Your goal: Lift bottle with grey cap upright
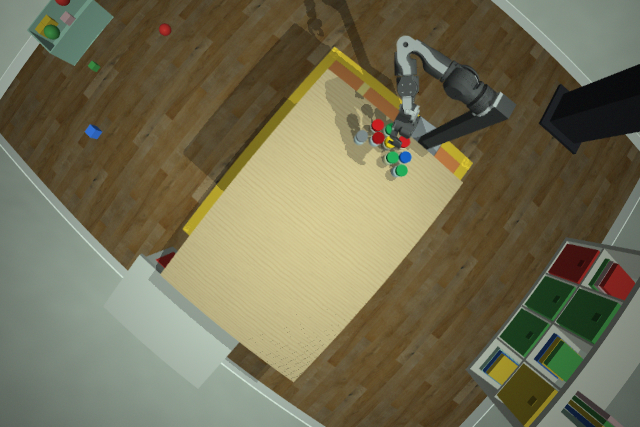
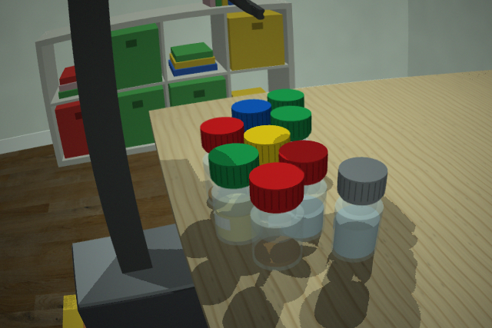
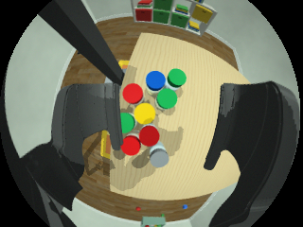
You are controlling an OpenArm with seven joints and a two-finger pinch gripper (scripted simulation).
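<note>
Right now the grey-capped bottle is 220 mm below my hand, 120 mm to the right of it and 40 mm ahead of it. The rest, counted from my hand: blue-capped bottle: 220 mm below, 100 mm to the left.
</note>
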